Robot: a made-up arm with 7 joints.
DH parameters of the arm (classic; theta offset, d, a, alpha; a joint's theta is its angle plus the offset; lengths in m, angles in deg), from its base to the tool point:
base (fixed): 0 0 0 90
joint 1: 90 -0.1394 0 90
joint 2: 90 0 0 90
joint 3: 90 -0.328 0 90
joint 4: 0 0 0 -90
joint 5: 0 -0.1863 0 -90
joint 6: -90 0 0 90
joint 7: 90 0 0 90
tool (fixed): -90 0 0 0
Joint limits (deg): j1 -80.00..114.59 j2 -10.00..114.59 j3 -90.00..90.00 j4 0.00..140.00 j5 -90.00..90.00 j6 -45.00..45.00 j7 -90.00..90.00
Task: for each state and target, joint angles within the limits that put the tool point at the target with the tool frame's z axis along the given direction. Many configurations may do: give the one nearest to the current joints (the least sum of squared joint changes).
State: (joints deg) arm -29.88 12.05 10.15 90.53 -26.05 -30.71 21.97
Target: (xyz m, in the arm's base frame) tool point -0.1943 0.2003 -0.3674 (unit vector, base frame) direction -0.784 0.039 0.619
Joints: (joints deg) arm -51.84 0.26 19.32 73.77 -18.80 -35.24 10.61
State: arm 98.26 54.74 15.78 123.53 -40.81 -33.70 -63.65
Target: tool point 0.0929 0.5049 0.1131 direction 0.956 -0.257 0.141
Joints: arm 86.56 54.47 50.26 84.03 -17.79 -15.87 -55.74
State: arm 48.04 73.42 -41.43 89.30 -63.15 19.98 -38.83
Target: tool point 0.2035 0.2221 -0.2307 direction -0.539 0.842 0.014
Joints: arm 30.94 47.35 -71.43 109.51 -62.22 6.60 -10.12
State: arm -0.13 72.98 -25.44 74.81 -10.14 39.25 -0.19
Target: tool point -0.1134 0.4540 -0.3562 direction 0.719 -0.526 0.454
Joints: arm -31.01 49.86 -41.08 37.91 -3.33 45.00 28.06
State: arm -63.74 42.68 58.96 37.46 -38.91 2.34 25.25
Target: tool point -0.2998 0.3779 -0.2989 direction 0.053 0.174 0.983
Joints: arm -55.35 18.68 50.80 39.86 -21.34 -15.52 56.41
